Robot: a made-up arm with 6 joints.
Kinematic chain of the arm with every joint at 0, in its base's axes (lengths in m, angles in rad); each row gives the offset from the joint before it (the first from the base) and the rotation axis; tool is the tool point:
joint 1: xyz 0 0 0.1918 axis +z
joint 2: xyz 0 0.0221 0 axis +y
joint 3: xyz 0 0 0.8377 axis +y
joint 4: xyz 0 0 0.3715 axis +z
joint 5: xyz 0 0 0 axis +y
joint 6: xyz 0 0 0.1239 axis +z
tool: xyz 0 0 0
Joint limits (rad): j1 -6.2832..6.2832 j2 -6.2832..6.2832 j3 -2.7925..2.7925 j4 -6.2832..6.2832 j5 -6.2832..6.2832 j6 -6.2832..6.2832
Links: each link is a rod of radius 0.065 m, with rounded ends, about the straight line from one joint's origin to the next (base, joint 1, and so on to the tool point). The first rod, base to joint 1, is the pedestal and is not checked.
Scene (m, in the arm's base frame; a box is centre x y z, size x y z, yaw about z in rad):
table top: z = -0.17
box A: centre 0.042 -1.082 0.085 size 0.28 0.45 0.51 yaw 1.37
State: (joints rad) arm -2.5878 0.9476 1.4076 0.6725 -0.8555 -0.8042
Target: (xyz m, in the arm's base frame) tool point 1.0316 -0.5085 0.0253
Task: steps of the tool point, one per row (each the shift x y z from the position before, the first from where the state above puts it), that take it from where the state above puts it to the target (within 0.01 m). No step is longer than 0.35 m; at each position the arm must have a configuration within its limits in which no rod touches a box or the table.
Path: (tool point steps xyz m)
1: 0.2099 -0.2032 0.0271
2: 0.2507 -0.1265 0.0249
3: 0.2650 -0.0437 0.0224
4: 0.2525 0.0363 0.0199
5: 0.0655 0.0275 -0.0938
6: 0.0592 0.0447 -0.0850
7: 0.2915 -0.0341 -0.0928
8: 0.3001 0.0952 -0.1021
9: 0.2513 0.2180 -0.1080

